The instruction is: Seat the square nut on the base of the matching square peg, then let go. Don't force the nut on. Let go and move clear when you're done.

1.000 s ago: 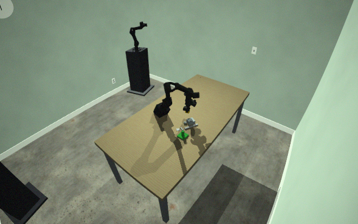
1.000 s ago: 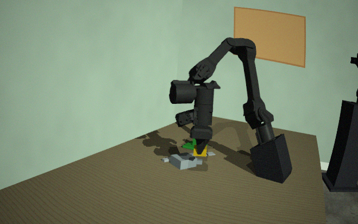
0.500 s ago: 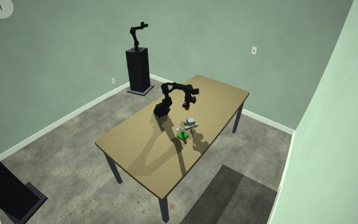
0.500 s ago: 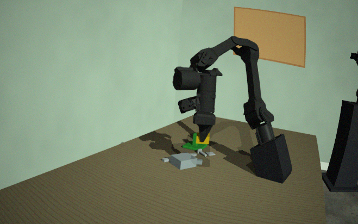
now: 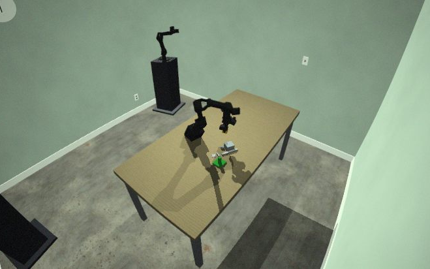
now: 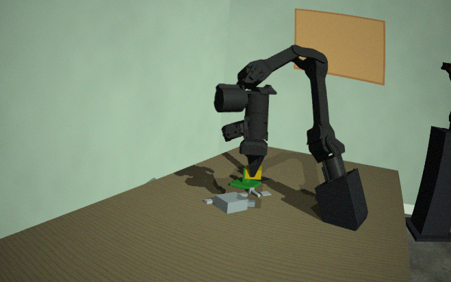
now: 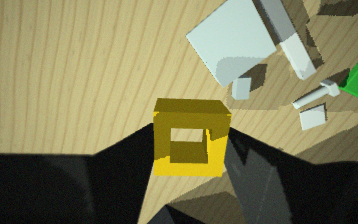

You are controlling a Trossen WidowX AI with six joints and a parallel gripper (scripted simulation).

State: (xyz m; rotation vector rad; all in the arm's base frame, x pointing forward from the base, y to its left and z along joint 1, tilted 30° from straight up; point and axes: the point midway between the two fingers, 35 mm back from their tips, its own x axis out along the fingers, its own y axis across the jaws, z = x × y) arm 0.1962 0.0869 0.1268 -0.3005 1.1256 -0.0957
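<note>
Now: the grey block-shaped object 50 mm ahead of my hand, 40 mm to the right of it and 140 mm below it.
</note>
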